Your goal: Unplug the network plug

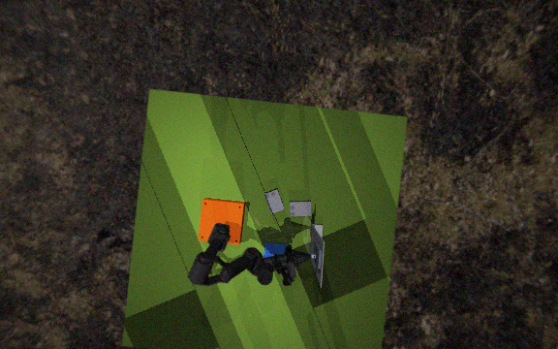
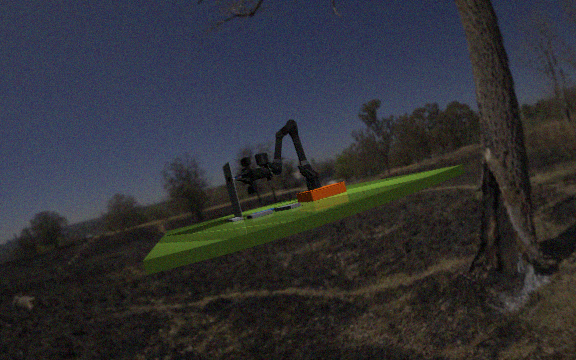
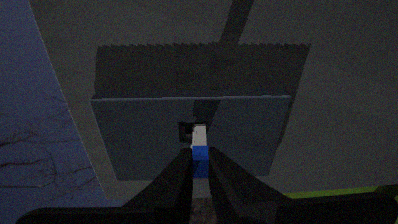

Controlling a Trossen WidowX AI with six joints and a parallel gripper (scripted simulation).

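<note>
My gripper tip is now 20 cm above the blue marked square, 13 cm past it and 10 cm to the left of it. From my gripper tip the other things lie so: network plug (1 cm ahead); then panel (7 cm below, 4 cm ahead, 1 cm to the left).
</note>
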